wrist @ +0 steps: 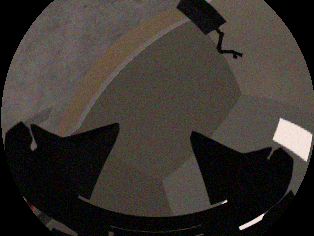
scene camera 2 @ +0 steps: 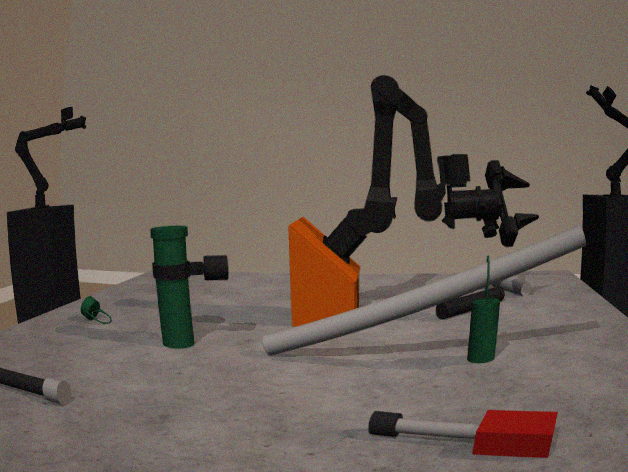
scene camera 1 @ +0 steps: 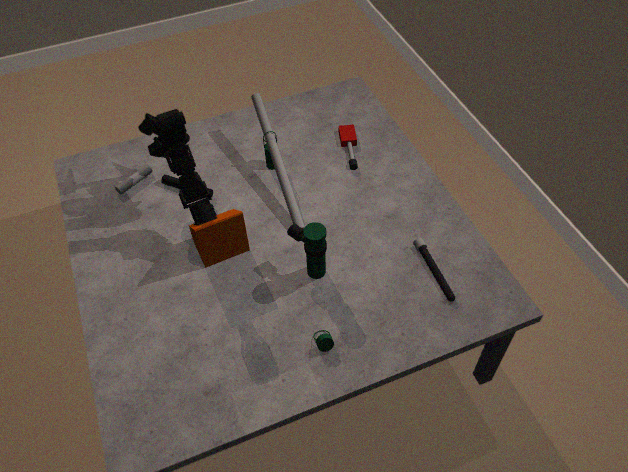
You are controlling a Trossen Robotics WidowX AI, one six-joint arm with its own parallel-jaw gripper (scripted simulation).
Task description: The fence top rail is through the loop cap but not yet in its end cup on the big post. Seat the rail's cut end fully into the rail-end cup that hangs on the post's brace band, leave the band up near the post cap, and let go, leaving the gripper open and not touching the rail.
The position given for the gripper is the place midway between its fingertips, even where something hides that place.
The gripper (scene camera 2: pixel 534 200) is open and holds nothing. Also in view: a grey top rail (scene camera 2: pixel 473 279), a dark tube (scene camera 2: pixel 461 305), a big green post (scene camera 2: pixel 174 309) and a small green post (scene camera 2: pixel 484 320).
The gripper is seen too in the wrist view (wrist: pixel 156 131). The big green post shows as well in scene camera 1 (scene camera 1: pixel 314 233). The wrist view misses the dark tube: it is out of frame.
